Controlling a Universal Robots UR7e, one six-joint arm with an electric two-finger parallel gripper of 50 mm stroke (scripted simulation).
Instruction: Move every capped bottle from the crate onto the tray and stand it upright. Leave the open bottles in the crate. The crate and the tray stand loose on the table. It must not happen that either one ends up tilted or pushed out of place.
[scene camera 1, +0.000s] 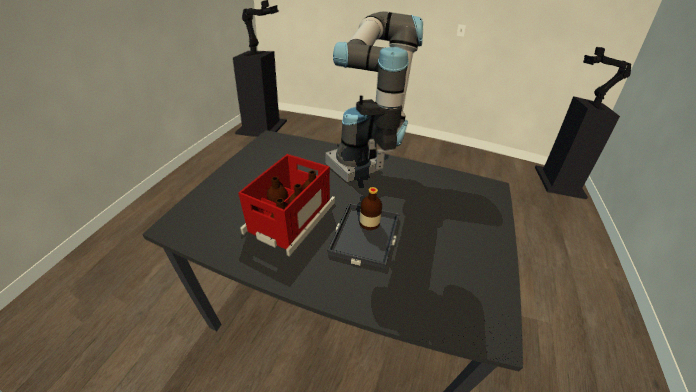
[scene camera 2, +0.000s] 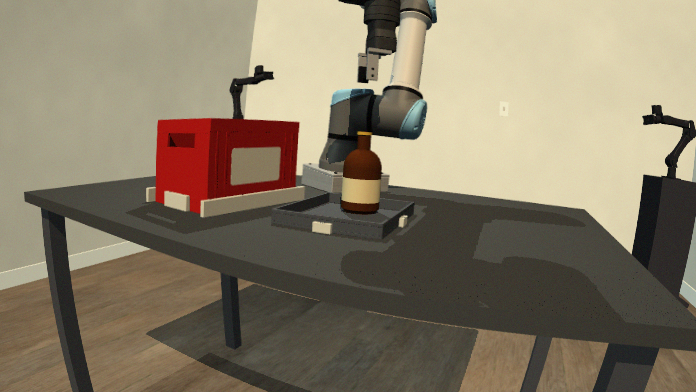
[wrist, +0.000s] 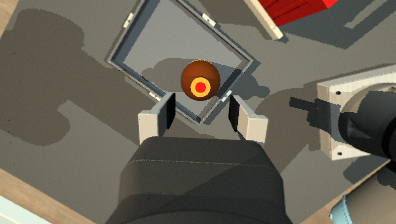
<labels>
my gripper: scene camera 1; scene camera 2 367, 81; wrist
same spot on my gripper: (wrist: 249, 126) = (scene camera 1: 371, 141)
</labels>
